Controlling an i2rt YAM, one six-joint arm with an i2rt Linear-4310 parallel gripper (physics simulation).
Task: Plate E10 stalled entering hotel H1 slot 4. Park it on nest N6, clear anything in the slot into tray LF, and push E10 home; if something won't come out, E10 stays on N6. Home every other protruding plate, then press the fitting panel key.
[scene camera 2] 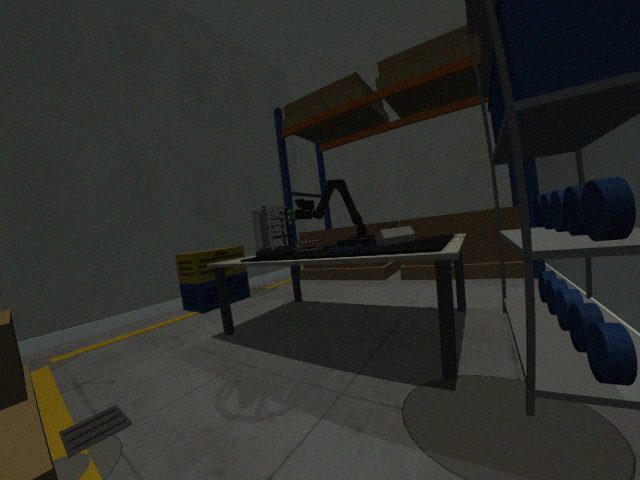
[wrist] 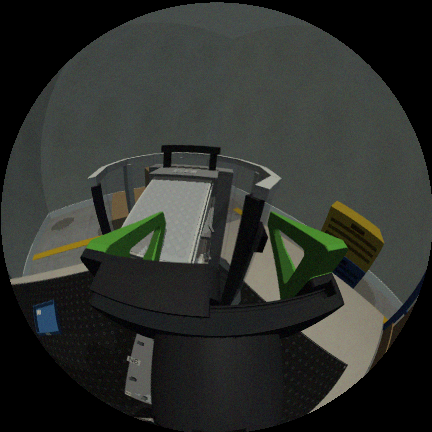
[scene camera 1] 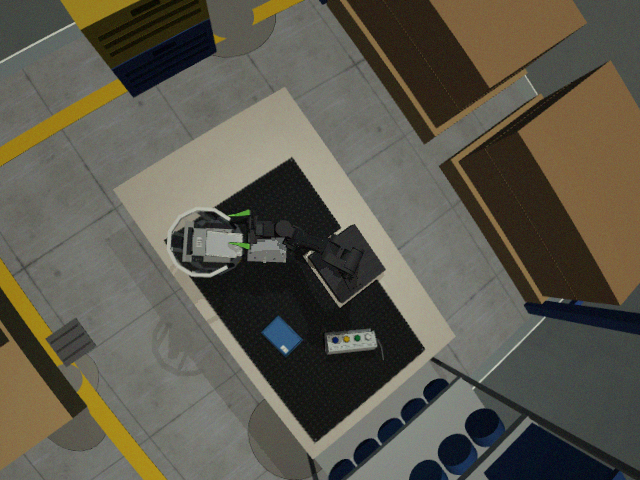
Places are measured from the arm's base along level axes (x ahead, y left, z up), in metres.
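Where they show: gripper, between the fingertips: (scene camera 2: 281,214) (wrist: 216,217) (scene camera 1: 228,229); arm's base, origin of its link: (scene camera 2: 362,237).
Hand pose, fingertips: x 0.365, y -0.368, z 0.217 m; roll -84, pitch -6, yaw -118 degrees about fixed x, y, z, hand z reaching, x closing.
Note:
Things, the pixels of their top centre, and the offset from my fingertips. Level surfaces: height alone.
- round hotel H1, centre of its top: (wrist: 184,146) (scene camera 1: 202,240) (scene camera 2: 269,206) dz +0.054, dx +0.090, dy +0.003 m
- pale top plate, centre of its top: (wrist: 165,187) (scene camera 1: 218,244) dz +0.013, dx +0.052, dy +0.033 m
- dark front post, centre of its top: (wrist: 255,196) dz +0.025, dx -0.017, dy -0.023 m
- Nest N6, centre of its top: (wrist: 162,375) (scene camera 1: 267,247) (scene camera 2: 307,238) dz -0.179, dx -0.098, dy +0.117 m
- blue tray, centre of its top: (scene camera 1: 282,336) (scene camera 2: 344,247) dz -0.238, dx +0.029, dy +0.490 m
- panel, centre of its top: (scene camera 1: 353,345) (scene camera 2: 393,227) dz -0.171, dx -0.221, dy +0.665 m
- black mat, height of its surface: dz -0.254 m
My gripper (scene camera 1: 230,229) (scene camera 2: 290,213) (wrist: 216,217) is open and empty, at the front of the round hotel H1 (scene camera 1: 199,241) (scene camera 2: 264,227) (wrist: 185,173). In the wrist view the left green finger overlaps the pale top plate (scene camera 1: 223,241) (wrist: 172,215), and the right finger is outside the dark front post (wrist: 243,245). Lower plates and slot 4 are mostly hidden; I cannot tell which plate is E10. Nest N6 (scene camera 1: 266,253) (wrist: 139,370) lies partly under the arm. A blue tray (scene camera 1: 281,334) (wrist: 46,317) has an unreadable label. The panel (scene camera 1: 351,342) (scene camera 2: 395,235) has blue, yellow, green and white keys.
The arm base stands on a dark square plate (scene camera 1: 367,248) beside the black mat (scene camera 1: 310,382). A cable trails from the panel's right end. Yellow and blue crates (scene camera 1: 149,46) (scene camera 2: 211,271) (wrist: 354,235) stand on the floor beyond the table. Shelving with blue bins stands by another table end.

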